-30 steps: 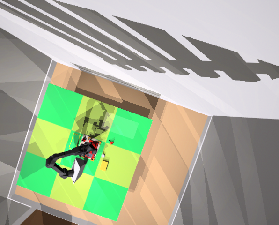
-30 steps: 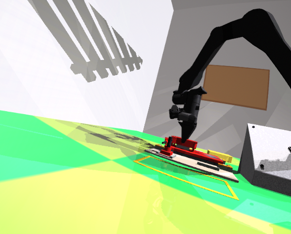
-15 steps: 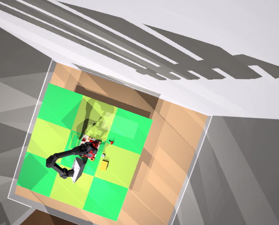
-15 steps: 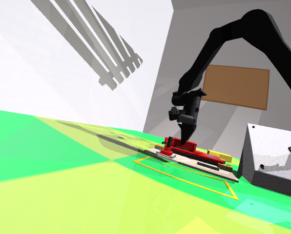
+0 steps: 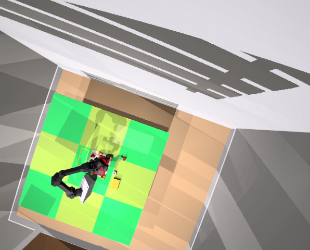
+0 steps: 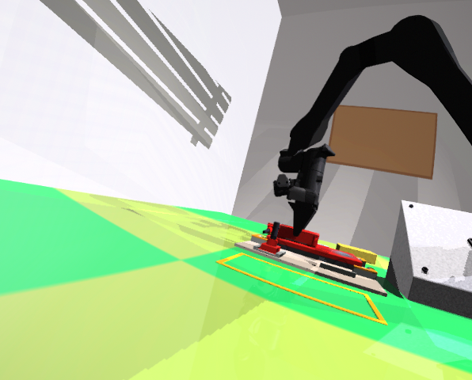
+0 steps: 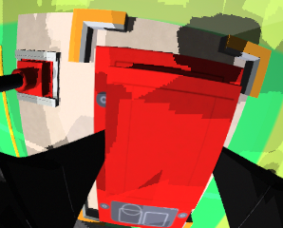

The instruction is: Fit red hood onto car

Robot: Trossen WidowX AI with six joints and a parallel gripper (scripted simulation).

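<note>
Right now my gripper tip is 10 mm below the red hood. The rest, counted from my gripper tip: jig (30 mm to the left, 30 mm below, 30 mm behind); small white wheel (140 mm to the right, 80 mm behind, 30 mm below).
</note>
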